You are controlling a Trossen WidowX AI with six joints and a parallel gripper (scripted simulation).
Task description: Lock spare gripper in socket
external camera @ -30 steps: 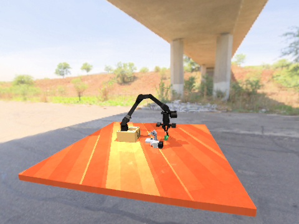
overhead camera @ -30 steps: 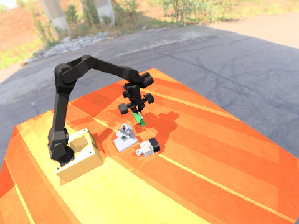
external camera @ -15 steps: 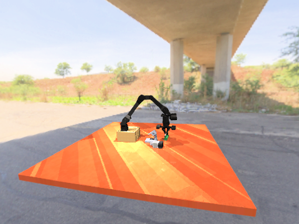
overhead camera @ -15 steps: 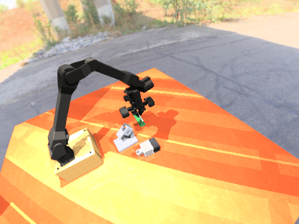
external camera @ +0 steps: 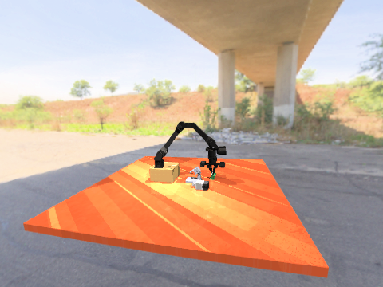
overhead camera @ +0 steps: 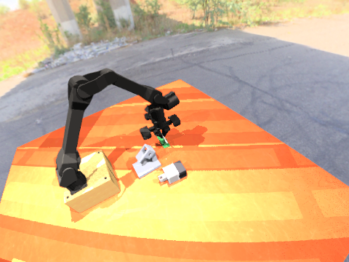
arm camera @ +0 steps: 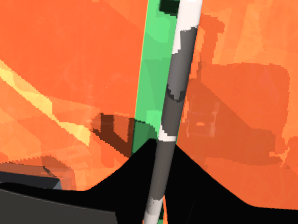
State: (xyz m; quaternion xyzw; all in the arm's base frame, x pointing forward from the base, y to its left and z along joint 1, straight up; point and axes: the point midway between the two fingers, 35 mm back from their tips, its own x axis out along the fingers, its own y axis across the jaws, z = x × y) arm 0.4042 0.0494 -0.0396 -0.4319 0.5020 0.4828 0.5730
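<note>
Now: gripper tip 2 cm to the right of the green slanted bar. Round my gripper tip: mount: 13 cm behind, 8 cm to the right, 3 cm above; spare gripper: 19 cm to the right, 8 cm behind.
</note>
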